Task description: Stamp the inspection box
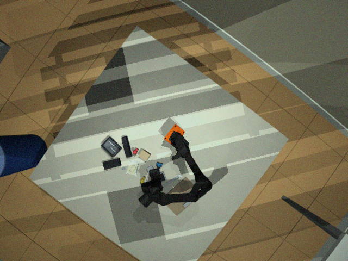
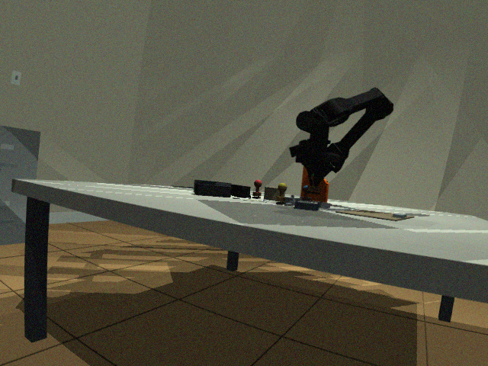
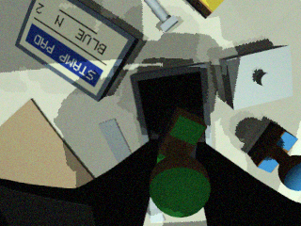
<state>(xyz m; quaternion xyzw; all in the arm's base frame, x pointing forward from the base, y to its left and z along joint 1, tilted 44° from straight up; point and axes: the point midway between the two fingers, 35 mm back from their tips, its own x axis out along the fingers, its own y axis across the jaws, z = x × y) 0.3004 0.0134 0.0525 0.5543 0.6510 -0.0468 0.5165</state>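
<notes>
Now: gripper tip 60 mm above the dark ink pad. From my gripper tip the other things lie so: green-knobbed stamp: right at my gripper tip; then grey block: 70 mm to the right, 50 mm below, 30 mm behind; then bolt: 60 mm below, 60 mm ahead, 50 mm to the right.
</notes>
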